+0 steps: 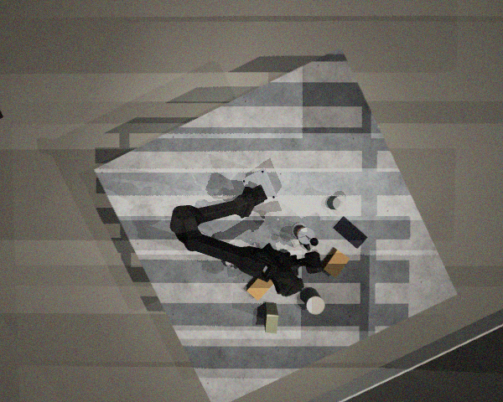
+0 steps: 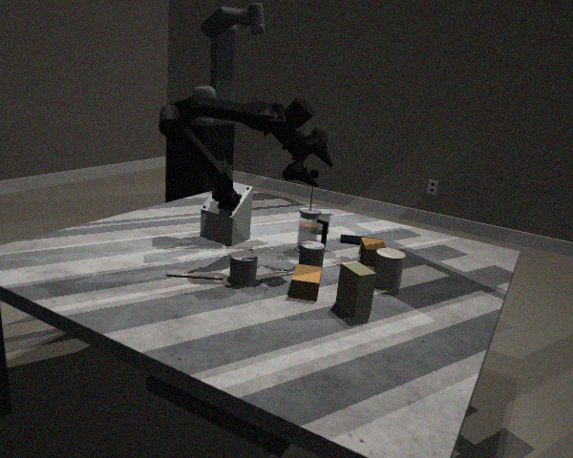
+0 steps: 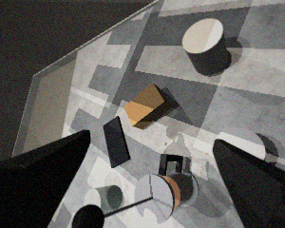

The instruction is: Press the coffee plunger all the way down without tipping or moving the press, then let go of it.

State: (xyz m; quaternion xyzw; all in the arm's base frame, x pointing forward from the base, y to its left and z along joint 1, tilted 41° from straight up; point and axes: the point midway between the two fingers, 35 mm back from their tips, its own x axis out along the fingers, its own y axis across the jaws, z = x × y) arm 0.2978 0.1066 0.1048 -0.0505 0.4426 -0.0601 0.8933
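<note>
Right now the coffee press is 140 mm below my gripper tip, 70 mm to the left of it and 60 mm behind it. Round my gripper tip: dark flat slab: 290 mm to the left, 270 mm below, 40 mm ahead.
</note>
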